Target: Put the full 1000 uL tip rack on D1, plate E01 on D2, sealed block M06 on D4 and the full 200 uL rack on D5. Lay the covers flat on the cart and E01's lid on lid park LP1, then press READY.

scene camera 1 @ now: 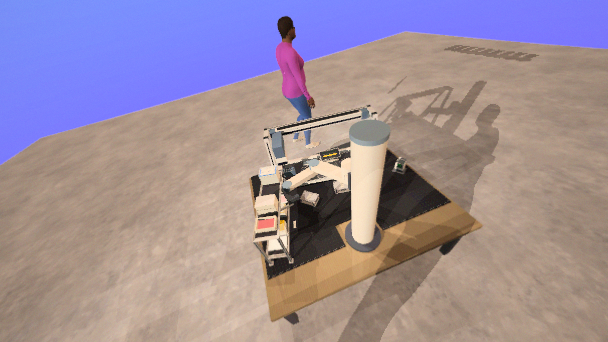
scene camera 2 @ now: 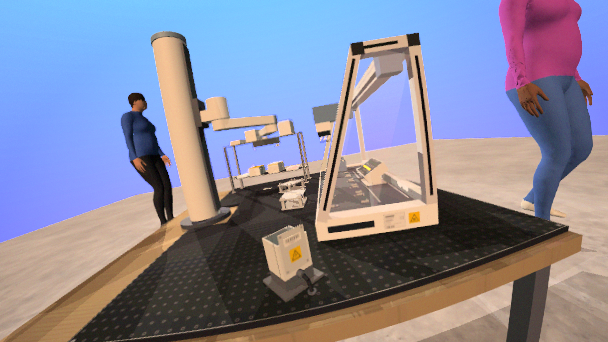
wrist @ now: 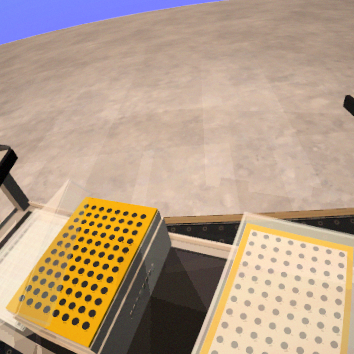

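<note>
My gripper [scene camera 1: 292,198] [scene camera 2: 266,144] [wrist: 170,105] is open and empty, above the cart's [scene camera 1: 270,262] front side. In the wrist view, a yellow-topped tip rack [wrist: 95,260] with dark holes stands on the cart's lower shelf. A clear cover [wrist: 67,200] is tilted over its left part. A second rack [wrist: 290,295], pale with a yellow rim, stands at the right under a clear cover. Pale flat covers [wrist: 30,255] lie at the left. On the cart's top are a red-topped item [scene camera 1: 265,224], a white box [scene camera 1: 266,203] and a blue-edged box [scene camera 1: 268,173]. Labels are unreadable.
The gantry frame [scene camera 1: 320,122] [scene camera 2: 425,130] stands over the deck, with a yellow-screened panel [scene camera 1: 329,154] [scene camera 2: 373,171]. Two low stands [scene camera 1: 310,198] [scene camera 2: 293,200] are between cart and deck. A white box device [scene camera 1: 399,165] [scene camera 2: 287,252] stands beyond. People in pink [scene camera 1: 291,75] [scene camera 2: 545,50] and blue [scene camera 2: 141,132] stand nearby.
</note>
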